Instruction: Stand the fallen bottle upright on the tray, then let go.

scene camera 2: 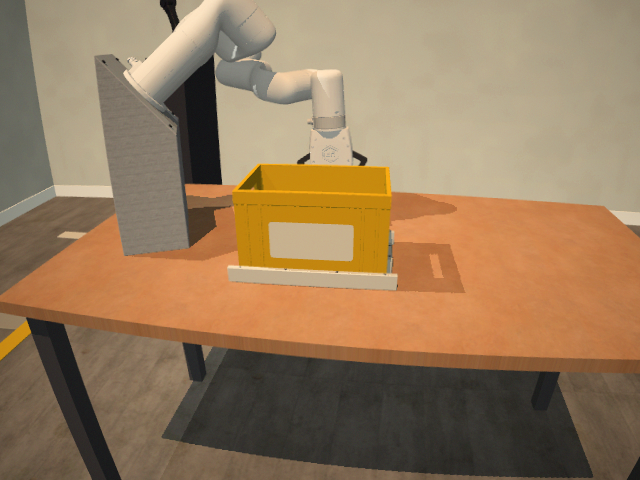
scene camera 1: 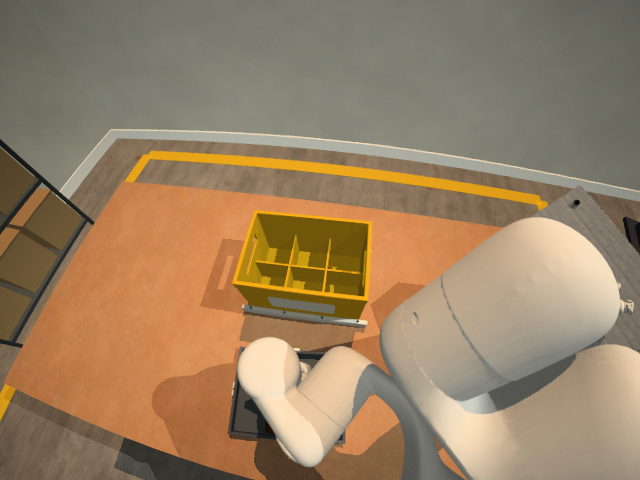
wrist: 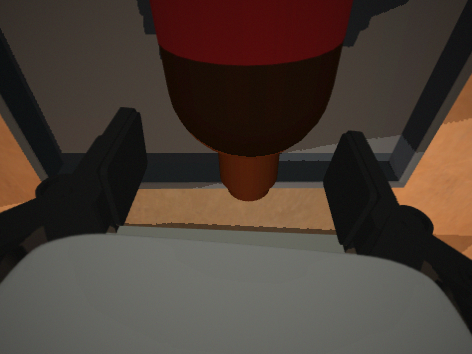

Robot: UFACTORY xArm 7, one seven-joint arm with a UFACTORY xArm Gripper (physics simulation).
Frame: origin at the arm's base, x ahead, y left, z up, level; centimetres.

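Seen in the pictures: gripper, between the fingertips: [wrist: 239, 146]; arm's base, origin of its link: [scene camera 2: 143, 92].
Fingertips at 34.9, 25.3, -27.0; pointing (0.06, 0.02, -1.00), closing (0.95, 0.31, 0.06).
Pixels of each thing's top centre, then the offset from my fingertips to it, as dx, dy, dz. Level surfaces: height alone.
- bottle, centre of its top: [wrist: 256, 99] [scene camera 1: 281, 393] -0.8, +3.0, +1.5
- dark-rimmed tray, centre of its top: [wrist: 229, 45] [scene camera 1: 288, 393] -1.6, +2.7, -3.8
- yellow crate, centre of its top: [scene camera 2: 316, 177] [scene camera 1: 305, 251] +6.6, -24.3, +11.1
- table, height of its surface: dz -6.4
The bottle [scene camera 1: 267, 426] [wrist: 252, 100] is dark brown with a red label and an orange-brown neck. It lies on its side in the dark-rimmed tray [scene camera 1: 248, 436] [wrist: 172, 170], with its neck towards the yellow crate. The arm hides most of it in scene camera 1, and the crate hides it in scene camera 2. My gripper [wrist: 239, 146] is open and empty. In the wrist view its fingers stand wide apart on either side of the bottle's shoulder and neck, with a gap on both sides. The fingertips are hidden in both scene views.
A yellow crate [scene camera 1: 301, 304] [scene camera 2: 312, 201] with six compartments stands beside the tray. A pale strip [scene camera 1: 305, 316] [scene camera 2: 312, 279] runs along each long side of its foot. The arm's grey pedestal [scene camera 2: 144, 180] stands on the table [scene camera 1: 155, 258] [scene camera 2: 491, 320]. A shelf of boxes is at the far left in scene camera 1.
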